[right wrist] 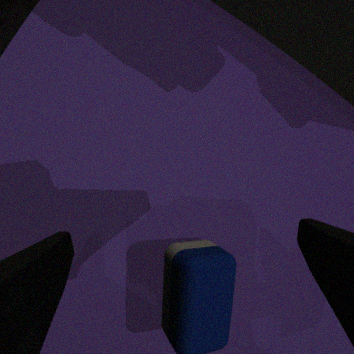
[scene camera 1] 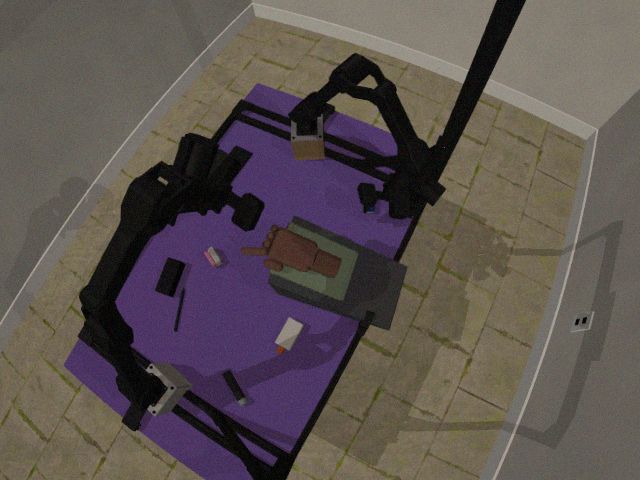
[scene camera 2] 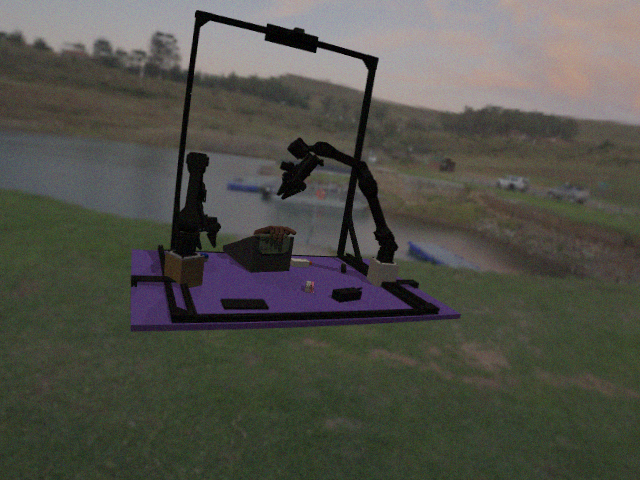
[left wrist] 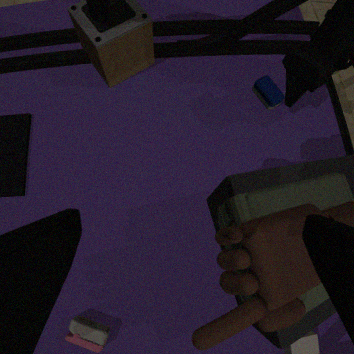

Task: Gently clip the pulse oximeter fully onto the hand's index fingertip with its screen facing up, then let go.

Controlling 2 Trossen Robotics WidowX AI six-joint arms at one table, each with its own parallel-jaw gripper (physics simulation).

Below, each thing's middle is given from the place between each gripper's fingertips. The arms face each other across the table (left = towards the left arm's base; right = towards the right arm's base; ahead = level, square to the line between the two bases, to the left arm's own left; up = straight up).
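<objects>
The index finger point(left wrist: 253, 309) is 8 cm to the left of my left hand, 3 cm behind it and 14 cm below it. There's a blue block point(right wrist: 198, 276) too, and from my left hand that one's 21 cm behind, 24 cm to the right and 32 cm below.
From my right hand, the blue block is 3 cm to the right, 4 cm ahead and 3 cm below, and the index finger is 15 cm above that same right hand, 21 cm ahead of it and 29 cm to the left of it.
</objects>
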